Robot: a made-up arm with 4 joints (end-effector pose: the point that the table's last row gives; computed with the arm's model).
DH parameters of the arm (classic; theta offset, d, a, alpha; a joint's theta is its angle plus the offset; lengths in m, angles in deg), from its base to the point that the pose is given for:
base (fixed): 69.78 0 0.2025 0
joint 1: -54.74 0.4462 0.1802 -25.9
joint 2: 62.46 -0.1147 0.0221 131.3
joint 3: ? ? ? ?
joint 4: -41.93 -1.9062 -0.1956 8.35
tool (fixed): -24.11 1.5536 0 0
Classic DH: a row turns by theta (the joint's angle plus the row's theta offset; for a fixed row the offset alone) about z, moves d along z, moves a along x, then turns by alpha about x.
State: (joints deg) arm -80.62 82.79 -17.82 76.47
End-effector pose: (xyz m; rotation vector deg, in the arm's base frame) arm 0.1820 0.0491 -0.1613 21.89 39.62 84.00
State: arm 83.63 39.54 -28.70 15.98
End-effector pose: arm 0.3173 0.5102 0.0436 -49.83 2.09 145.13
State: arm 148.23 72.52 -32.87 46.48
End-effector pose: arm -0.2074 0.3919 -0.0764 47.52 15.08 -69.98
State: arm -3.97 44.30 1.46 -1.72
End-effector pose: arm 0.2483 0.0108 -0.0134 -3.24 18.27 33.40
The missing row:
joint 3: 19.38 0.0092 0.1853 -122.59
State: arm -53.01 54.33 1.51 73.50
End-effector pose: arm 0.3776 0.0331 -0.1260 14.76 24.94 69.06
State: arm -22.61 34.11 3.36 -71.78
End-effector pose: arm -0.0506 0.2270 -0.0101 -2.17 3.43 -64.73
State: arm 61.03 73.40 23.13 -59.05
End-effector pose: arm 0.1126 -0.0174 0.0869 -13.84 23.03 52.03
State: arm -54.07 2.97 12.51 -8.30
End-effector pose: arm 0.1214 -0.0022 -0.0462 7.87 -8.79 -65.11
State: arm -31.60 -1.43 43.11 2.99
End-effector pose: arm 0.3682 0.0602 -0.0368 28.20 -28.21 -47.54
